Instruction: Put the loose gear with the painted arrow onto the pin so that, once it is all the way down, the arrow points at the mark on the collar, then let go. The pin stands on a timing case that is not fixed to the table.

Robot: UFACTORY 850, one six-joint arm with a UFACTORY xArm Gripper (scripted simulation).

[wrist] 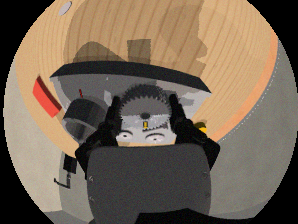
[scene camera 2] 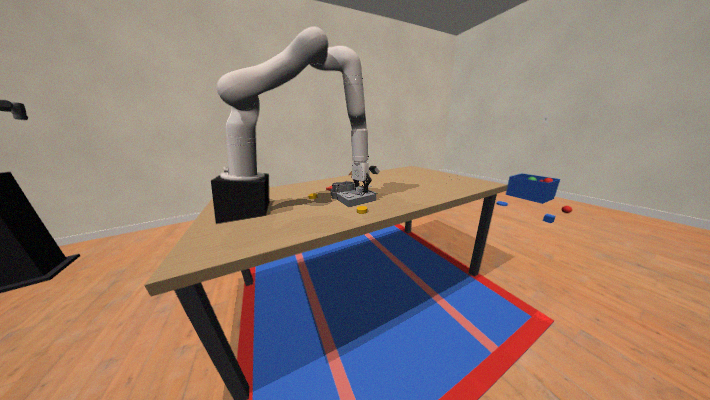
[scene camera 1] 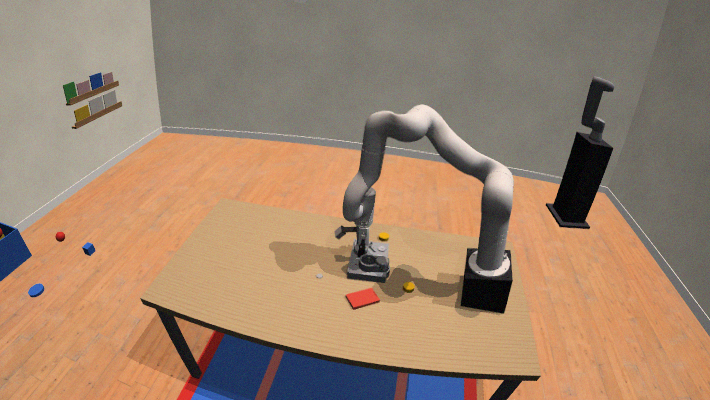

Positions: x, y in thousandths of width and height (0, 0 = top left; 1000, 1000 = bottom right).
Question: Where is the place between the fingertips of my gripper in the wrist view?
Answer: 485, 458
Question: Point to a grey timing case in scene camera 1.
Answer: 532, 674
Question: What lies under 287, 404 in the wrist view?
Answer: A grey timing case.
